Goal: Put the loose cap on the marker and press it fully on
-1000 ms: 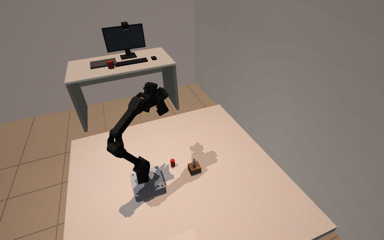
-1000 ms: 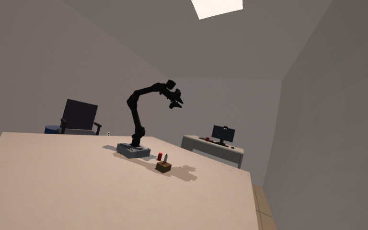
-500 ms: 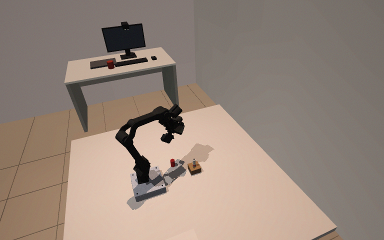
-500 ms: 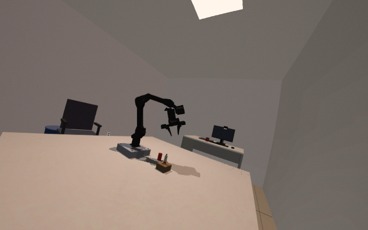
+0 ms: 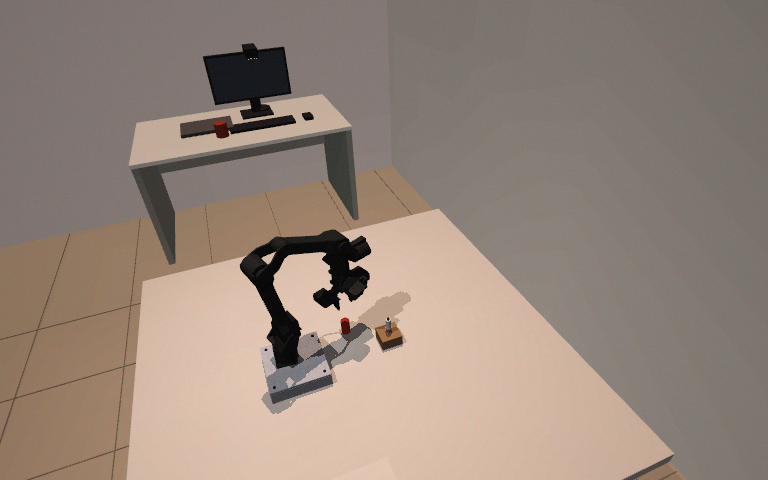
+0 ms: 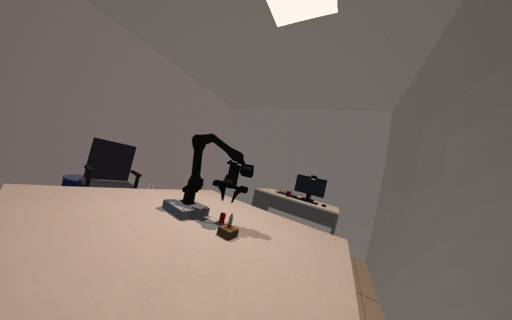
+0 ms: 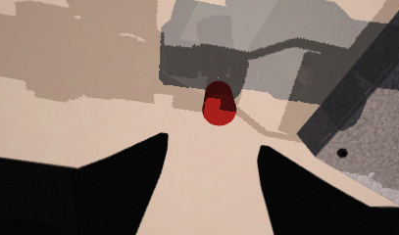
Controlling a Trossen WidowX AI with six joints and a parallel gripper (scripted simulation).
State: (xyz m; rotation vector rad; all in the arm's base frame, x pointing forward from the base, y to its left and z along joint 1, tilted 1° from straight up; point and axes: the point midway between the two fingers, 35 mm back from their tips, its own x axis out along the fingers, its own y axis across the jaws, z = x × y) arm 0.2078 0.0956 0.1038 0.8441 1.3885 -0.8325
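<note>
My gripper tip is 90 mm above the red cap and 10 mm past it. Round my gripper tip: holder block: 120 mm ahead, 100 mm below, 80 mm to the right.
</note>
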